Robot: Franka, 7 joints.
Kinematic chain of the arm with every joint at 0, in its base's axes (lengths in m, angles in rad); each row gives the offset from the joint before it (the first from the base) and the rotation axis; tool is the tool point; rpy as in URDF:
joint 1: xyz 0 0 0.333 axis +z
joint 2: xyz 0 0 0 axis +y
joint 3: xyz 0 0 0.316 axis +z
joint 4: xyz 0.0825 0 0 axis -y
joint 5: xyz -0.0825 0 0.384 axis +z
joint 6: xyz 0 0 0 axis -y
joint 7: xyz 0.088 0 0 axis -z
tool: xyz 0 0 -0.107 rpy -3.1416 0 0
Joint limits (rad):
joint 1: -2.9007..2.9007
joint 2: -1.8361..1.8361
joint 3: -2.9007..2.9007
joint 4: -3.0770..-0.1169
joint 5: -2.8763..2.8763
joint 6: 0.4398..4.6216
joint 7: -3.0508..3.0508
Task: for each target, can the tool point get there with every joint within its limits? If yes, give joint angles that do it. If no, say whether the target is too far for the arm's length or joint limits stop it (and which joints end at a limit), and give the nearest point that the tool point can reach.
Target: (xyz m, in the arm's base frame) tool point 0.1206 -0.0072 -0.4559
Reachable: no: joint limits stop it (at a limit: joint 2) | nearest point 0.1496 -0.0089 -0.3437 | short by 0.116 m
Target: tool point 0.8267 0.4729 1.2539
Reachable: no: too far | nearest point 0.5353 0.3062 0.9293 | short by 0.467 m
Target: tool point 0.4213 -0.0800 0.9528
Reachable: yes | joints 0.2153 0.6652 -2.2360 -0.7446 -0.3485 4.1312 -1.0335
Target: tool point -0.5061 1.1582 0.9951
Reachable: no: too far | nearest point -0.3043 0.6964 0.7311 | short by 0.569 m
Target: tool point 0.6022 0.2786 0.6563
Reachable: yes | joints 1.4401 1.1274 -1.9201 -1.5757 2.3764 1.7713 1.1590
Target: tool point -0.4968 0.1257 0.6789
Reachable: yes | joints 0.9682 -0.4895 1.7577 -1.8539 0.7778 4.2515 0.7395
